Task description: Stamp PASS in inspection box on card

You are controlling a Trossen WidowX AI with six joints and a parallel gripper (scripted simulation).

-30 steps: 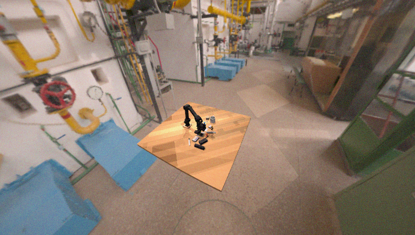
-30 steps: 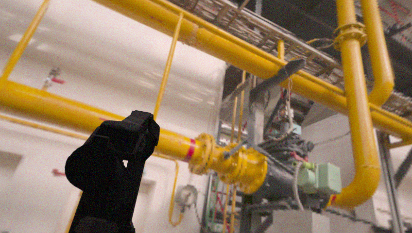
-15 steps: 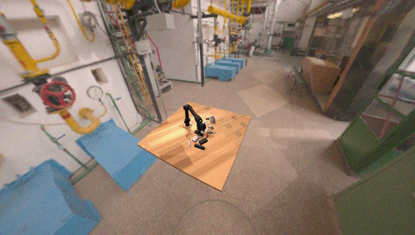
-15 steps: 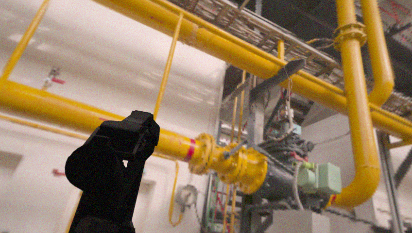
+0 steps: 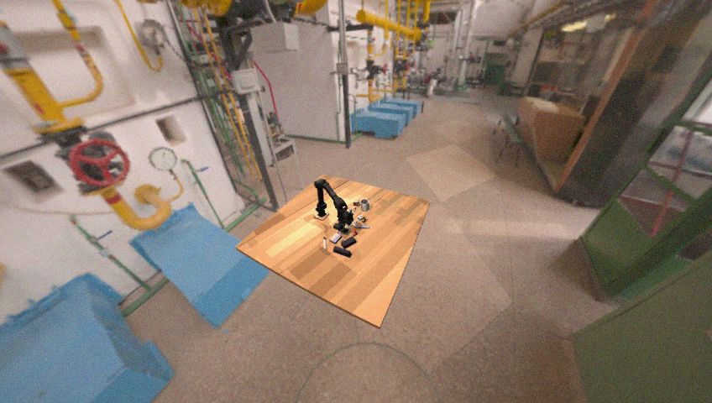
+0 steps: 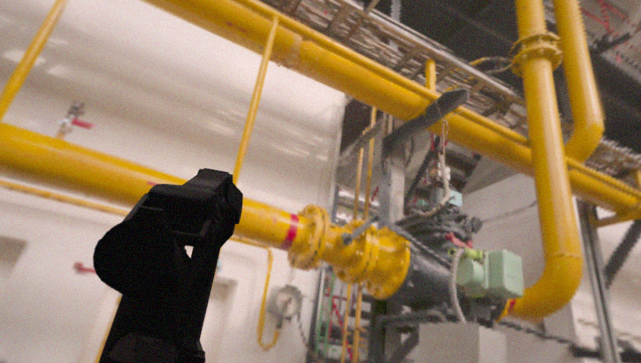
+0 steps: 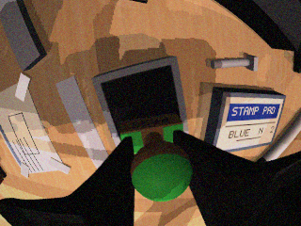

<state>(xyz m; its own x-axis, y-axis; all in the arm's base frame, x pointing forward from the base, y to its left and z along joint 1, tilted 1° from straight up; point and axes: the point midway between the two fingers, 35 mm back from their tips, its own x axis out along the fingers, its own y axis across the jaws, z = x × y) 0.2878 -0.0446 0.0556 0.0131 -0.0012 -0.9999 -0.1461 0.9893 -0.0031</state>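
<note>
The ink pad is 30 mm below my gripper tip. Also, from my gripper tip: grey strip (40 mm to the left, 40 mm below, 40 mm behind); then white card (130 mm to the left, 40 mm below, 20 mm behind); then green-knobbed stamp (right at my gripper tip).
</note>
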